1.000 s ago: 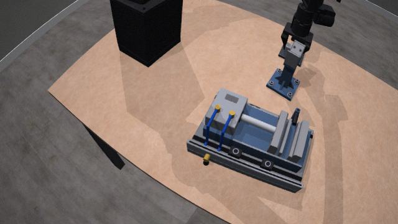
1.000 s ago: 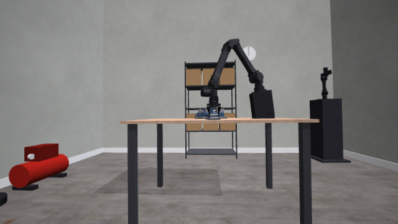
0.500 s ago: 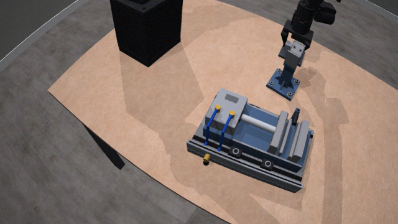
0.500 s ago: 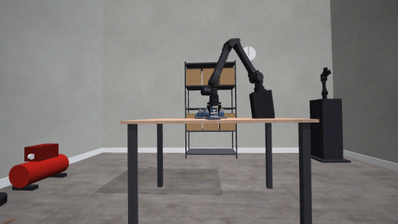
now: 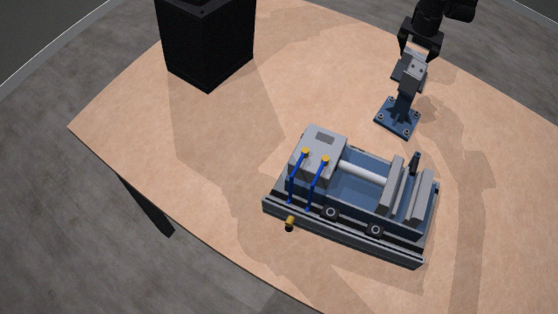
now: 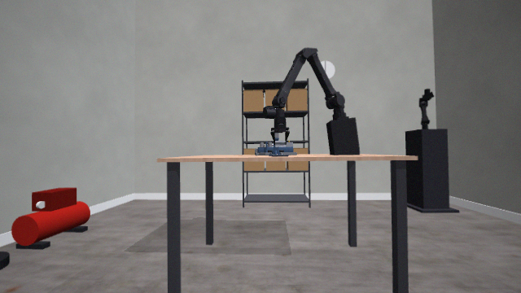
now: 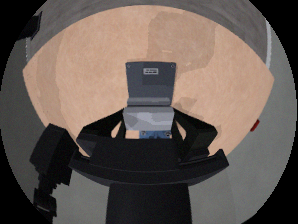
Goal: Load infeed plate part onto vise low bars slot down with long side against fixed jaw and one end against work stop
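Now: hand 2 cm to the right of the grey plate and 7 cm above it. From my hand the other things lie so: moving jaw 6 cm ahead, 37 cm to the right; then grey part 1 cm to the left; then work stop 8 cm ahead, 32 cm to the right, 2 cm above.
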